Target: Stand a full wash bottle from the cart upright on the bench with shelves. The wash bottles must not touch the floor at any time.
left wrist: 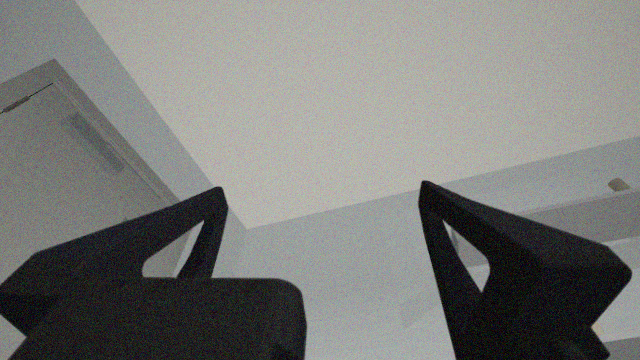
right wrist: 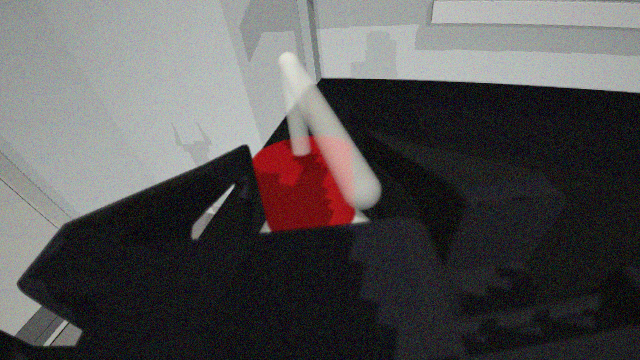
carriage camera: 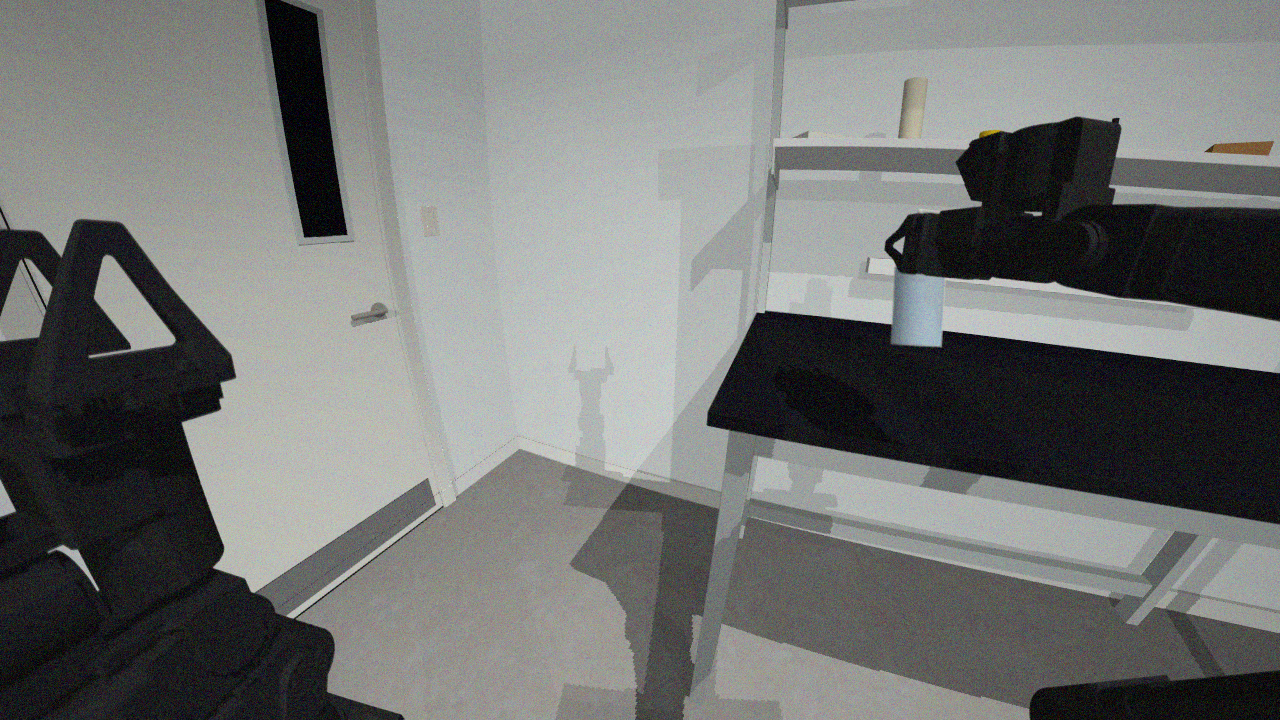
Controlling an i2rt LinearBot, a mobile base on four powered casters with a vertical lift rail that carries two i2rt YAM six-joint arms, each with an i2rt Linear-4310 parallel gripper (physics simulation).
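Frame: origin at the left arm's base, x ahead, y left, z up, level; centimetres.
Seen in the pictures: left gripper, fingertip midpoint: (left wrist: pixel 320 194) (carriage camera: pixel 55 225); right gripper, fingertip midpoint: (right wrist: pixel 307 149) (carriage camera: pixel 903 246).
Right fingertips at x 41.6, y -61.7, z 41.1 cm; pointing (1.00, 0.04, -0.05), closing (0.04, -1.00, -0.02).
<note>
Offsets run from my right fingertips to a thing's middle. "spot": to the spot under its first point. Level surfaces: height alone.
A wash bottle @[dy -0.4, dx -5.2, dz -3.3 cm] (carriage camera: pixel 918 311) (right wrist: pixel 307 192) hangs upright in my right gripper (carriage camera: pixel 899 243) (right wrist: pixel 307 149), with a light blue body in the carriage view and a red cap and white bent spout in the right wrist view. The right gripper is shut on it around its upper part. The bottle's base shows over the rear left part of the bench's black top @[dz -23.7 cm] (carriage camera: pixel 1029 429) (right wrist: pixel 450 115); a dark shadow lies on the top, apart from the base, so the bottle appears raised. My left gripper (carriage camera: pixel 58 232) (left wrist: pixel 320 194) is open and empty, at the left of the carriage view. The cart does not show.
A shelf (carriage camera: pixel 859 159) above the bench bears a cream cylinder @[dy -27.2, dx +47.2, dz +30.9 cm] (carriage camera: pixel 913 109), an orange-brown object @[dy -86.8, dx +22.2, dz +24.0 cm] (carriage camera: pixel 1242 147) and a partly hidden yellow thing. A white rail (carriage camera: pixel 881 265) runs behind the bench top. The bench's front left leg @[spot: dy +20.0, dx -2.1, dz -54.4 cm] (carriage camera: pixel 723 555) stands on the floor. A door (carriage camera: pixel 205 358) is at the left.
</note>
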